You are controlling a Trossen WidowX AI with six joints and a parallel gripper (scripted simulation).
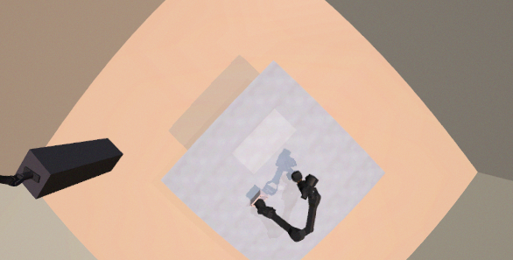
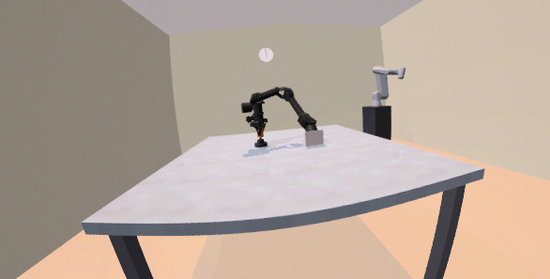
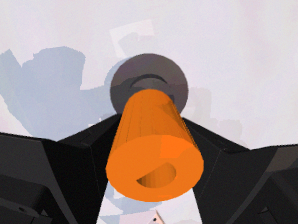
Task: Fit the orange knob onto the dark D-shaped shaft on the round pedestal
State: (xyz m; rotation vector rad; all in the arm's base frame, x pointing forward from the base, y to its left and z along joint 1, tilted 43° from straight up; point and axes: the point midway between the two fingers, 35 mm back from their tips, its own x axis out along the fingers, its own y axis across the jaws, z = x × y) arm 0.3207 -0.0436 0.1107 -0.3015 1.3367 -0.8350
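The orange knob lies 20 mm above my gripper tip. Also, from my gripper tip: round dark pedestal 40 mm below.
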